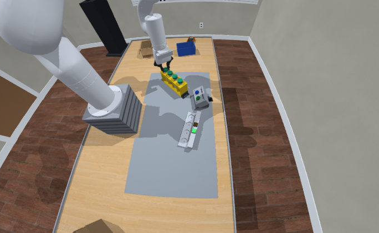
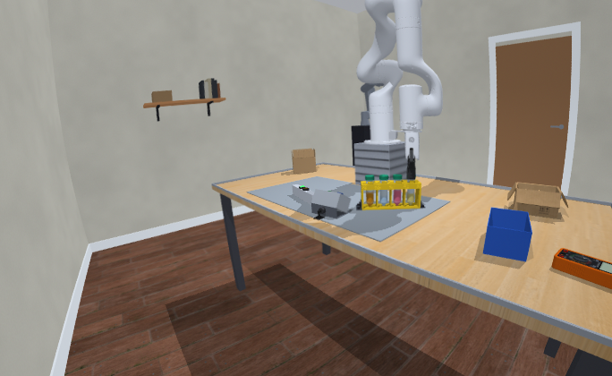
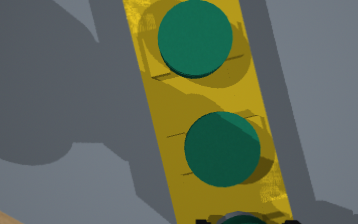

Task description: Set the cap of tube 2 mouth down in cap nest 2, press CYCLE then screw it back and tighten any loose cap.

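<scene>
My hand is 40 mm short of the green cap, 30 mm to the left of it and 10 mm above it. From my hand the other things lie so: green key: 250 mm ahead, 170 mm to the right, 60 mm below; key housing: 260 mm ahead, 140 mm to the right, 70 mm below; blue key: 240 mm ahead, 120 mm to the right, 60 mm below.
</scene>
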